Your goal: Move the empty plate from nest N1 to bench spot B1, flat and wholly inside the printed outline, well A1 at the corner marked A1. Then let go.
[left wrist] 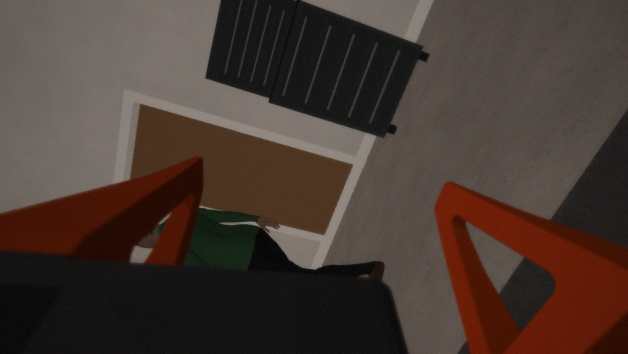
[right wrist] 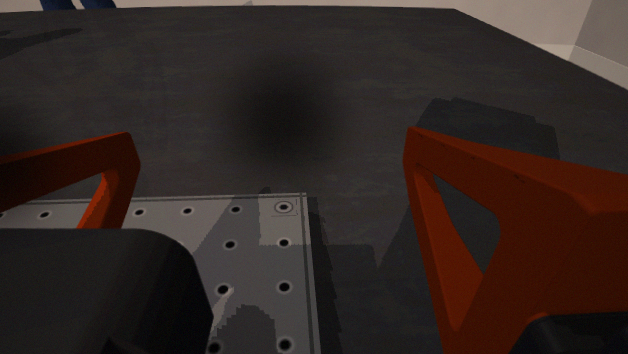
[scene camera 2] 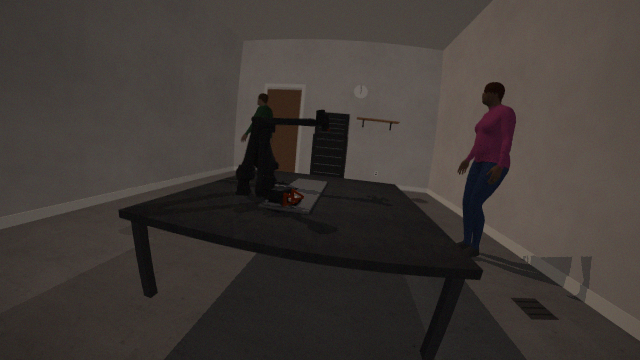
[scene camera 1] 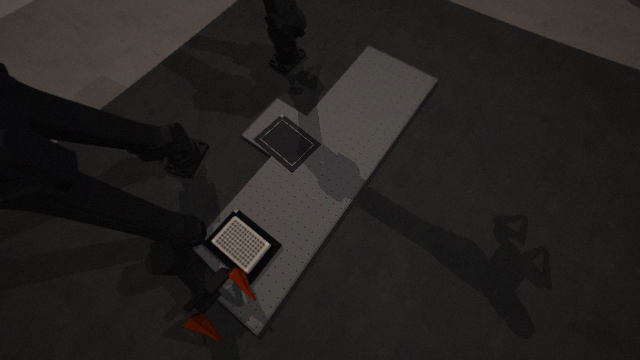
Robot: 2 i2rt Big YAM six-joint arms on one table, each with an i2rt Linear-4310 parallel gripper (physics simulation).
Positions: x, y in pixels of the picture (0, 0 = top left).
Labels:
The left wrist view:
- my left gripper: 326, 183
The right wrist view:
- my right gripper: 268, 145
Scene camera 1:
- my right gripper: 238, 319
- white well plate: 239, 242, touched by my right gripper
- black mat with white outline: 289, 144

